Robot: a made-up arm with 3 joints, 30 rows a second.
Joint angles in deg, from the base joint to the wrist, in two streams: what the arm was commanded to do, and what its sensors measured. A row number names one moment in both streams.
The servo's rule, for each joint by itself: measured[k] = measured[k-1] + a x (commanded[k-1-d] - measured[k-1]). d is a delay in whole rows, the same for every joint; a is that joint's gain. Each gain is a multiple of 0.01, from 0.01 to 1. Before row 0 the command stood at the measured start. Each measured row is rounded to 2 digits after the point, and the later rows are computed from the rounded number. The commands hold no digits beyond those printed.
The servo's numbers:
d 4
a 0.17 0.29 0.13
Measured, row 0: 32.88, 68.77, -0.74
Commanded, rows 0 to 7: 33.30, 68.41, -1.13; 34.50, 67.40, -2.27; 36.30, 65.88, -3.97; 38.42, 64.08, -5.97; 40.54, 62.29, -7.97; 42.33, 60.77, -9.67; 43.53, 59.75, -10.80; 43.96, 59.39, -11.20
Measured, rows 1 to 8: 32.88, 68.77, -0.74; 32.88, 68.77, -0.74; 32.88, 68.77, -0.74; 32.88, 68.77, -0.74; 32.95, 68.67, -0.79; 33.21, 68.30, -0.98; 33.74, 67.60, -1.37; 34.54, 66.58, -1.97
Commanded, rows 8 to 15: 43.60, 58.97, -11.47; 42.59, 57.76, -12.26; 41.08, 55.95, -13.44; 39.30, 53.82, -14.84; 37.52, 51.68, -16.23; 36.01, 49.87, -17.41; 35.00, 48.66, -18.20; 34.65, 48.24, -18.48
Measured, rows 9 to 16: 35.56, 65.34, -2.75; 36.71, 64.01, -3.65; 37.87, 62.77, -4.58; 38.91, 61.79, -5.44; 39.71, 60.97, -6.22; 40.20, 60.04, -7.01; 40.35, 58.85, -7.85; 40.17, 57.39, -8.76
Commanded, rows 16 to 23: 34.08, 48.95, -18.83; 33.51, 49.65, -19.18; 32.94, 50.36, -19.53; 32.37, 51.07, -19.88; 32.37, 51.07, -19.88; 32.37, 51.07, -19.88; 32.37, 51.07, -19.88; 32.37, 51.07, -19.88
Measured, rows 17 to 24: 39.72, 55.73, -9.73; 39.09, 54.03, -10.73; 38.39, 52.47, -11.70; 37.75, 51.24, -12.58; 37.13, 50.58, -13.39; 36.51, 50.31, -14.14; 35.90, 50.32, -14.84; 35.30, 50.54, -15.50
